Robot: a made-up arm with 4 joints.
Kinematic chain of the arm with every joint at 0, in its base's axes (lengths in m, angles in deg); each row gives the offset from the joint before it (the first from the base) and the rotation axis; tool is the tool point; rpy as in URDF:
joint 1: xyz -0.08 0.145 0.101 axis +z
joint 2: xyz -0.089 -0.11 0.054 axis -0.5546 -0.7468 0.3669
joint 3: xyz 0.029 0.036 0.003 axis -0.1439 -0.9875 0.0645
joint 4: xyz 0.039 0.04 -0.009 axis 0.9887 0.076 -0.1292
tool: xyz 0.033 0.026 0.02 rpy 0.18 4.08 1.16
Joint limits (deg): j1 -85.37..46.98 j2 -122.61..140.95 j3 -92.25..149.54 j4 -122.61..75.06
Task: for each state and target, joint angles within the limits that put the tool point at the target. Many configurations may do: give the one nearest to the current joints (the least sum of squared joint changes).
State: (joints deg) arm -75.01 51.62 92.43 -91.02
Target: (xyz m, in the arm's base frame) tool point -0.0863 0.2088 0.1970
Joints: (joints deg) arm -65.29 29.42 94.96 -101.53
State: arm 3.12 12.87 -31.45 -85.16
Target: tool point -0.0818 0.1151 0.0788
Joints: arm 41.46 58.59 -52.50 -86.74
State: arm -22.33 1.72 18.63 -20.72
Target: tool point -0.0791 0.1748 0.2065
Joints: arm -75.82 4.98 53.30 -10.57
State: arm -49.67 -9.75 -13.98 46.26
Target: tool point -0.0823 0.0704 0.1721
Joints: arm -25.57 -32.62 19.70 56.44
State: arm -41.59 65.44 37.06 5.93
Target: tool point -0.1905 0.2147 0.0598
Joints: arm -45.93 111.63 79.56 17.01
